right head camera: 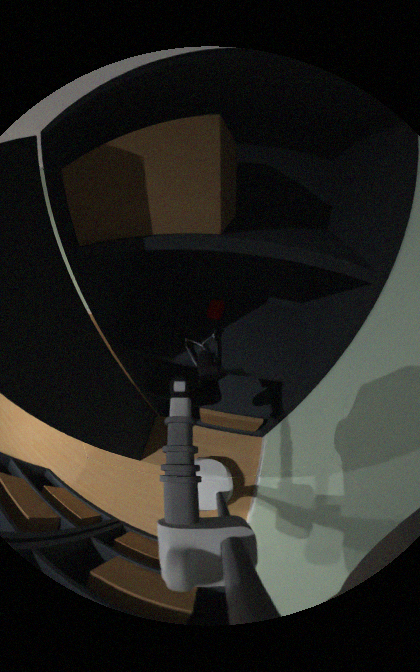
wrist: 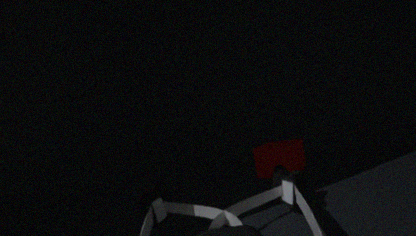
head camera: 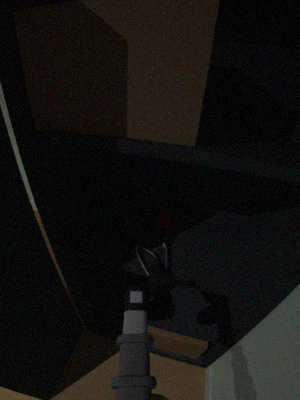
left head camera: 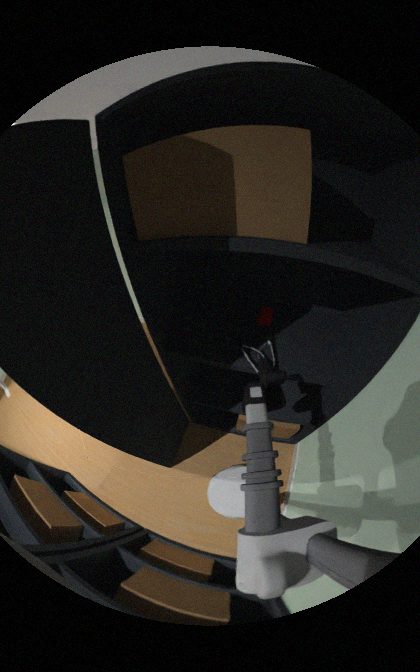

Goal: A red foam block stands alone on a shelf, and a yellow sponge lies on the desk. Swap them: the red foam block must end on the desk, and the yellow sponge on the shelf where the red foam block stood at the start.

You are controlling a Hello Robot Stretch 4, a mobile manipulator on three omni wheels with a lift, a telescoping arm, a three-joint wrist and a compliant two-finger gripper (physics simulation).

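Places are measured from the robot's base along level axes (x ahead, y left, z up), in metres.
Pixels of known places: gripper, fingertip midpoint: [wrist: 221, 187] [head camera: 148, 237].
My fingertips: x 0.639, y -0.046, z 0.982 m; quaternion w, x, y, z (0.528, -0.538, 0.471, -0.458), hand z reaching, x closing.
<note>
Ahead of a thing's pixels: the offset from my fingertips to its middle.
The red foam block @(0.129 m ahead, 0.086 m right, 0.004 m up) [head camera: 165, 219] [left head camera: 266, 316] [right head camera: 216, 309] [wrist: 280, 154] is dim, inside a dark compartment of the shelf unit [left head camera: 320, 260] [right head camera: 280, 250]. My gripper [head camera: 151, 246] [left head camera: 256, 344] [right head camera: 201, 338] [wrist: 221, 187] is partly open, with its two fingertips apart and no object seen between them. The block lies beyond the fingertips. In the wrist view it is right of the gripper's middle, and the right fingertip covers part of its lower edge. Whether that fingertip touches it I cannot tell. The yellow sponge does not show in any view.
A large brown box @(0.042 m ahead, 0.098 m left, 0.574 m up) [head camera: 167, 75] [left head camera: 272, 185] [right head camera: 185, 175] stands on the board above the compartment. A smaller brown box @(0.049 m back, 0.209 m right, 0.798 m down) [head camera: 177, 342] [left head camera: 267, 426] [right head camera: 230, 419] sits low, below the gripper. A pale green wall [left head camera: 360, 400] [right head camera: 390, 320] is at the right. The compartment is deeply shadowed.
</note>
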